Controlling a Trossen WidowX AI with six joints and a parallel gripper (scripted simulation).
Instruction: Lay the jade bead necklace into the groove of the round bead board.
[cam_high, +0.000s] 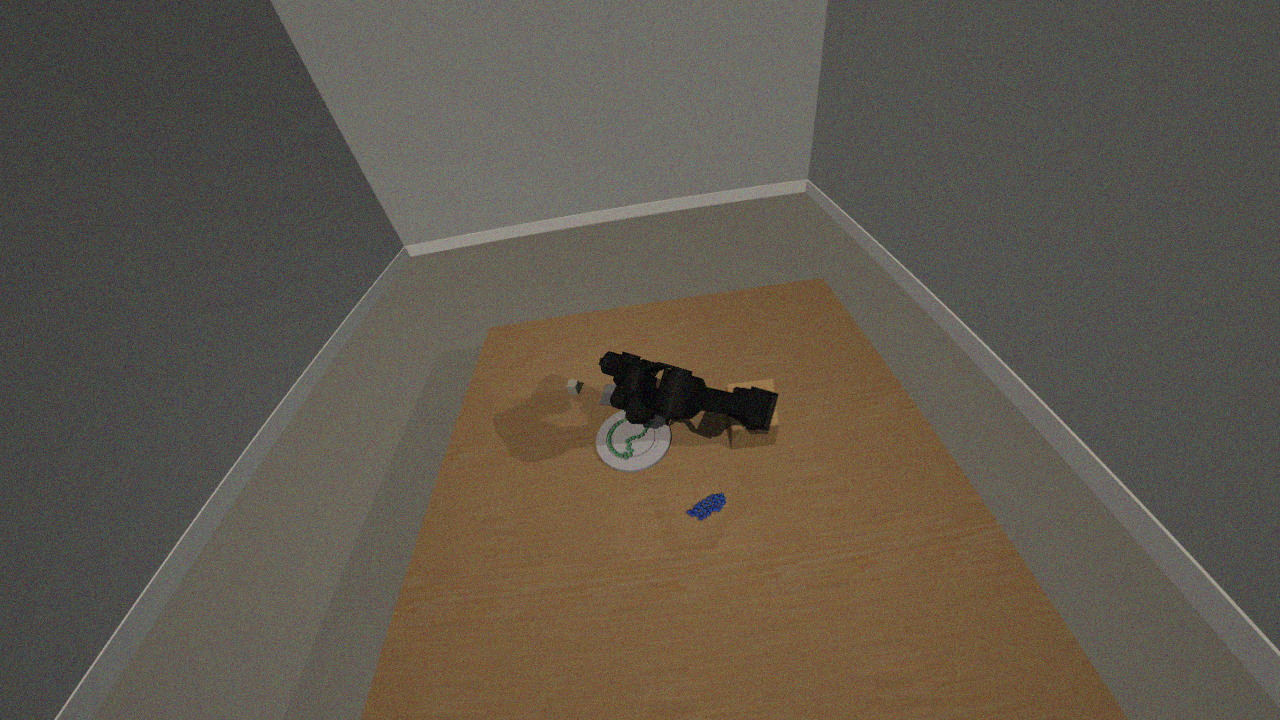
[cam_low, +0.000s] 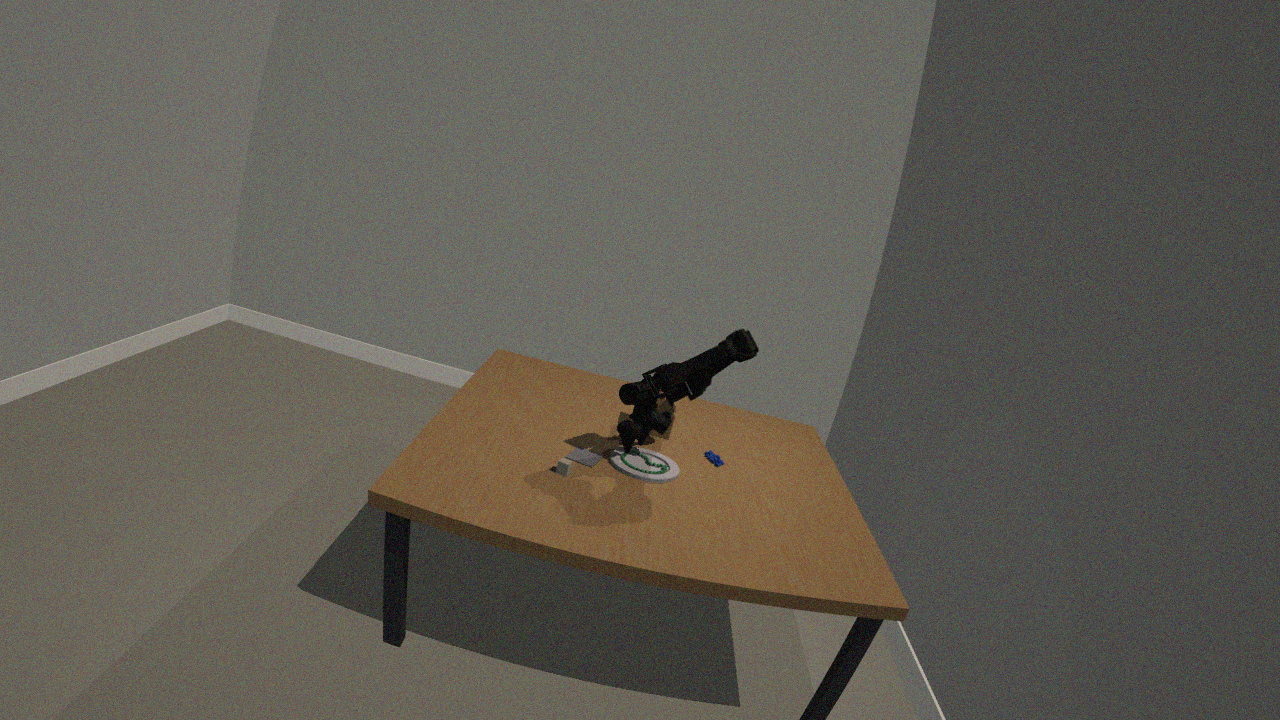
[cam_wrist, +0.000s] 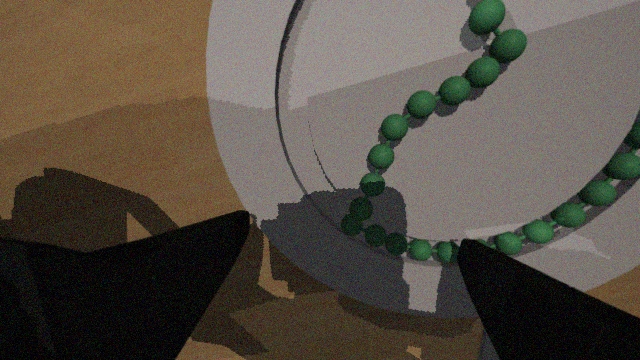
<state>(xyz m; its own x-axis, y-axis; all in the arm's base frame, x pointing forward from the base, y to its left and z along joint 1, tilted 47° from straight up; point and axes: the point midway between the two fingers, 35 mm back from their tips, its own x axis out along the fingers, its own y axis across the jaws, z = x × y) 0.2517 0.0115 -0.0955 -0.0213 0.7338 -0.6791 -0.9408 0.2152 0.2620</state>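
My gripper tip is 50 mm short of the round bead board, 40 mm to the right of it and 10 mm above it. Also, from my gripper tip: pale block 230 mm ahead, 160 mm to the right; then flat grey plate 120 mm to the right, 100 mm ahead, 20 mm below.
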